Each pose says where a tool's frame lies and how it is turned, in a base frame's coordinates. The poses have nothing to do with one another.
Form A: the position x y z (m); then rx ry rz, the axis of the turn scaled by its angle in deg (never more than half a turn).
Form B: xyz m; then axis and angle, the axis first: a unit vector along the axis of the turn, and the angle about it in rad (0 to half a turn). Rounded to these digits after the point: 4 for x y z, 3 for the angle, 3 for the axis.
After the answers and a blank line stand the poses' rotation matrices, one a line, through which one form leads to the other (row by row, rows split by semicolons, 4 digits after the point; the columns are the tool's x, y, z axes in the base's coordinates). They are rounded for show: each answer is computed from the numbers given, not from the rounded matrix.
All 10 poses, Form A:
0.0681 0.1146 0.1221 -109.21 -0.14 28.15
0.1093 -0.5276 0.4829 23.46 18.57 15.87
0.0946 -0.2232 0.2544 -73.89 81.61 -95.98
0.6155 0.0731 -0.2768 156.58 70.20 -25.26
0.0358 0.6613 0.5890 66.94 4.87 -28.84
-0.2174 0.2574 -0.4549 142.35 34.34 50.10
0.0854 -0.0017 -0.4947 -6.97 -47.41 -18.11
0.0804 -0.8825 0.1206 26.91 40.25 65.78
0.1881 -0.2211 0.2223 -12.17 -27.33 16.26
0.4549 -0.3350 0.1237 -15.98 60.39 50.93
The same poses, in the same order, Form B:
0.0681 0.1146 0.1221 -0.968 -0.001 0.250 1.968
0.1093 -0.5276 0.4829 0.693 0.548 0.469 0.591
0.0946 -0.2232 0.2544 -0.506 0.559 -0.657 2.549
0.6155 0.0731 -0.2768 0.903 0.405 -0.146 3.027
0.0358 0.6613 0.5890 0.916 0.067 -0.395 1.275
-0.2174 0.2574 -0.4549 0.920 0.222 0.324 2.701
0.0854 -0.0017 -0.4947 -0.136 -0.925 -0.354 0.894
0.0804 -0.8825 0.1206 0.329 0.493 0.805 1.426
0.1881 -0.2211 0.2223 -0.357 -0.803 0.478 0.594
0.4549 -0.3350 0.1237 -0.198 0.749 0.632 1.407

0.9136 -0.2285 -0.3364; 0.2318 -0.3872 0.8924; -0.3341 -0.8932 -0.3008
0.9117 -0.1967 0.3606; 0.3256 0.8813 -0.3424; -0.2505 0.4296 0.8676
-0.3613 -0.1502 0.9203; -0.8841 -0.2584 -0.3893; 0.2962 -0.9543 -0.0395
0.6312 0.7450 -0.2159; 0.7118 -0.6669 -0.2205; -0.3083 -0.0145 -0.9512
0.8864 0.4209 -0.1925; -0.3344 0.2947 -0.8952; -0.3201 0.8579 0.4019
0.7067 0.2507 0.6617; 0.5267 -0.8108 -0.2553; 0.4725 0.5289 -0.7050
0.6331 0.3227 -0.7036; -0.2286 0.9464 0.2284; 0.7395 0.0162 0.6729
0.2376 -0.6580 0.7145; 0.9357 0.3524 0.0134; -0.2607 0.6654 0.6995
0.8504 -0.2182 -0.4787; 0.3166 0.9390 0.1344; 0.4201 -0.2658 0.8676
0.1962 -0.7477 0.6344; 0.4991 0.6330 0.5917; -0.8440 0.2005 0.4974

